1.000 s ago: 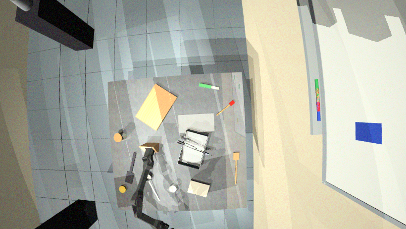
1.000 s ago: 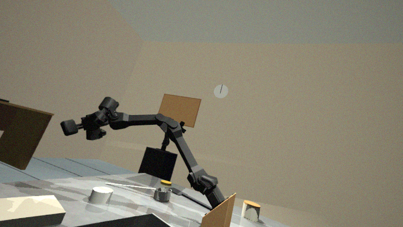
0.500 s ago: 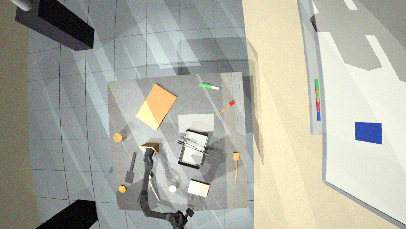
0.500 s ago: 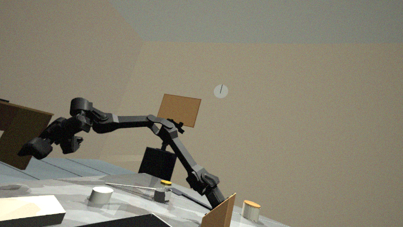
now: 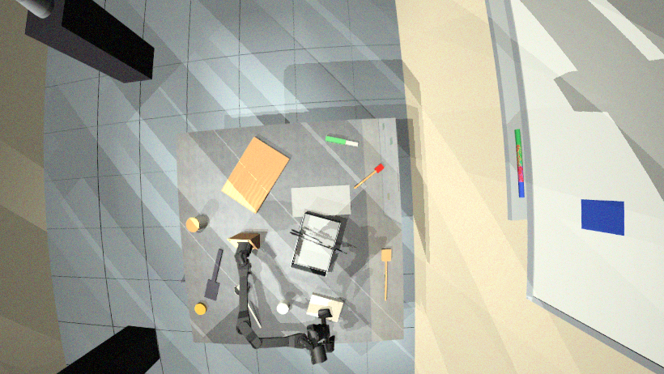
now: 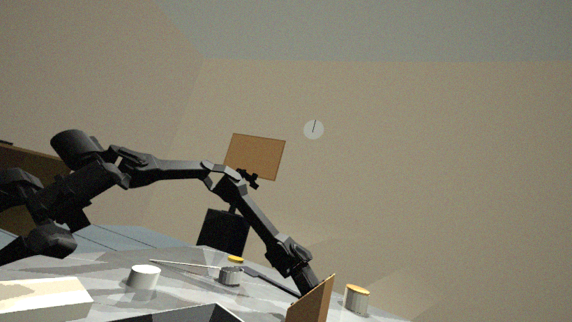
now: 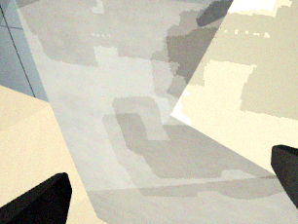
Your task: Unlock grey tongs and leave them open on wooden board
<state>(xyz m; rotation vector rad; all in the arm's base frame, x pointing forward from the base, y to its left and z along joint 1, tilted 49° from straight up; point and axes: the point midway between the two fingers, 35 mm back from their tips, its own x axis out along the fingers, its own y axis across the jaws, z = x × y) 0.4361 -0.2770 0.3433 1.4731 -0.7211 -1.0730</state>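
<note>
Now: gripper tip 80 mm past the roasting tin, 440 mm to the right of it and 50 mm above it. The rest, counted from my gripper tip: wooden board: 420 mm behind, 830 mm to the left, 70 mm below; then white box: 50 mm behind, 60 mm to the left, 70 mm below; then dark spatula: 700 mm behind, 220 mm to the left, 80 mm below.
</note>
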